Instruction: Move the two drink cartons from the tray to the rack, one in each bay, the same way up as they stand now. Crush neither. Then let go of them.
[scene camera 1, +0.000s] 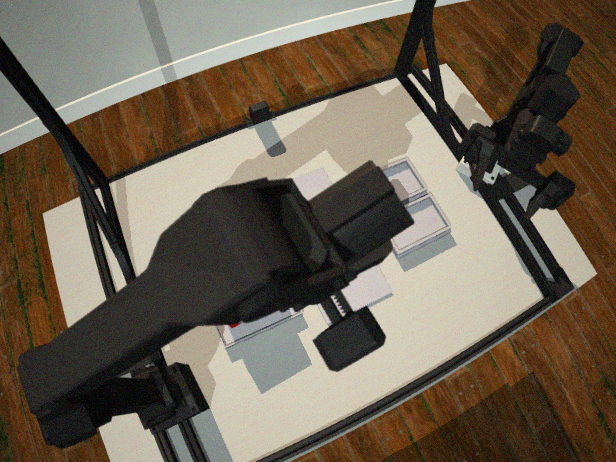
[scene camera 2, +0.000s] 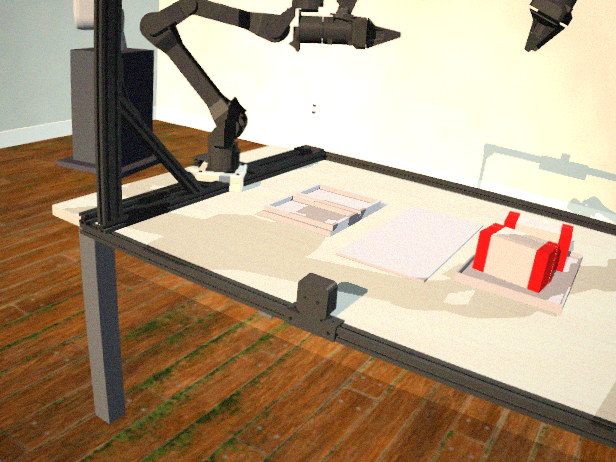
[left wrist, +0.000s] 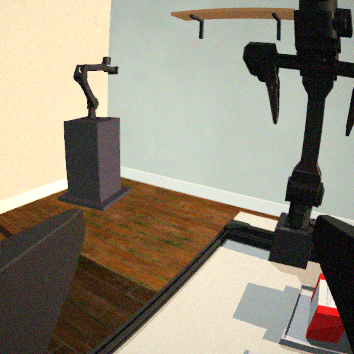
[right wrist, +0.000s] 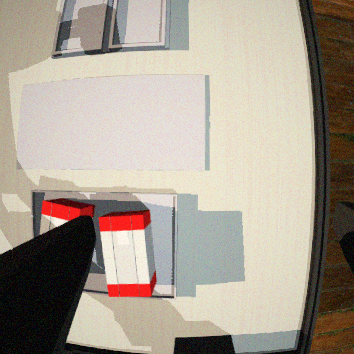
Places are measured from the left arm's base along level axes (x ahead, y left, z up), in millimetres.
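Pixels of known places: left gripper, fingertip midpoint: (scene camera 1: 501, 205) (scene camera 2: 398, 34) (left wrist: 203, 225); right gripper, fingertip midpoint: (scene camera 2: 529, 50) (left wrist: 310, 128) (right wrist: 218, 222); left arm's base, origin of the base link: (scene camera 2: 222, 168); right arm's base, origin of the base link: (scene camera 1: 163, 398) (left wrist: 296, 223).
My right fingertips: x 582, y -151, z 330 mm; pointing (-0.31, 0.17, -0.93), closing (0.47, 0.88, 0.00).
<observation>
Ahead of a thing's pixels: the offset from my right fingertips to its middle. "spot": to the spot under its first point.
Two white cartons with red ends lie in the tray @[dz -358, dx -1, dy -186 mm] (scene camera 1: 262, 330) (scene camera 2: 510, 295) (left wrist: 292, 314) (right wrist: 175, 240). One carton (scene camera 2: 515, 255) (right wrist: 127, 255) shows fully in the right wrist view; the other carton @[dz -326, dx -36, dy -221 mm] (right wrist: 65, 210) is partly behind a finger there. The rack @[dz -356, dx -351, dy +27 mm] (scene camera 1: 422, 242) (scene camera 2: 300, 222) (right wrist: 142, 46) has two bays, and no carton shows in them. My right gripper (scene camera 1: 360, 280) (scene camera 2: 531, 49) (left wrist: 310, 128) (right wrist: 218, 222) is open and empty, high above the table, pointing down. My left gripper (scene camera 1: 503, 201) (scene camera 2: 399, 35) (left wrist: 203, 225) is open and empty, high up beyond the rack, pointing sideways.
A flat pale panel (scene camera 1: 367, 287) (scene camera 2: 410, 250) (right wrist: 115, 125) lies between tray and rack. Dark frame rails edge the table, with upright posts (scene camera 2: 107, 125) at its side. A small black block @[spot: dz -321, dx -359, dy -388 mm] (scene camera 1: 259, 112) (scene camera 2: 316, 297) stands on one rail. My right arm hides much of scene camera 1.
</observation>
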